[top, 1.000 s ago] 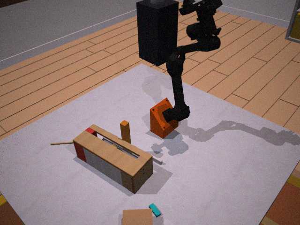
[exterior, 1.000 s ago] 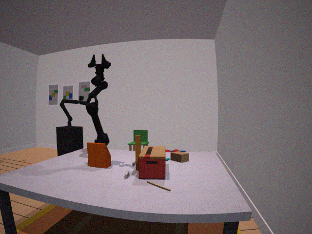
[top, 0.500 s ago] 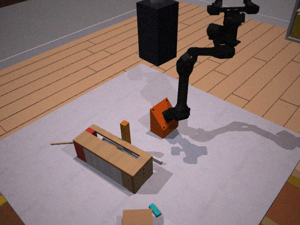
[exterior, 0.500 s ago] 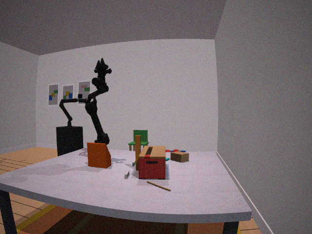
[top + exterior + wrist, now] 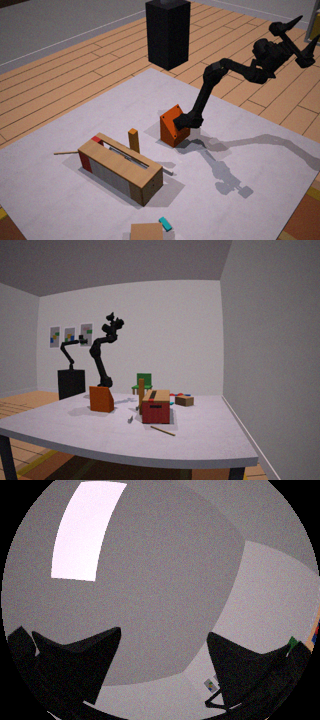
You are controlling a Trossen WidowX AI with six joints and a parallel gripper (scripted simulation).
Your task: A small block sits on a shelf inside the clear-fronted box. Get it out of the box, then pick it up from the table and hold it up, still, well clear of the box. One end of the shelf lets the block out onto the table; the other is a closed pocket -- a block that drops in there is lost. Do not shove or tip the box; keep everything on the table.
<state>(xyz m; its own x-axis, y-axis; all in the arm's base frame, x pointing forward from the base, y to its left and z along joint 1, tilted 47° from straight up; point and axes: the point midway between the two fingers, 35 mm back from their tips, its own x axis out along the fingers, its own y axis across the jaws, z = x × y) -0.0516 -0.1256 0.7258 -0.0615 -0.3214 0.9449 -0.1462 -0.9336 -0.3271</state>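
Right now my gripper tip is 44 cm short of the wooden box, 48 cm to the left of it and 65 cm above it. From my gripper tip the other things lie so: teal block: 51 cm ahead, 14 cm to the right, 71 cm below; orange bar: 38 cm ahead, 47 cm to the right, 61 cm below; tan block: 46 cm ahead, 49 cm to the right, 63 cm below.
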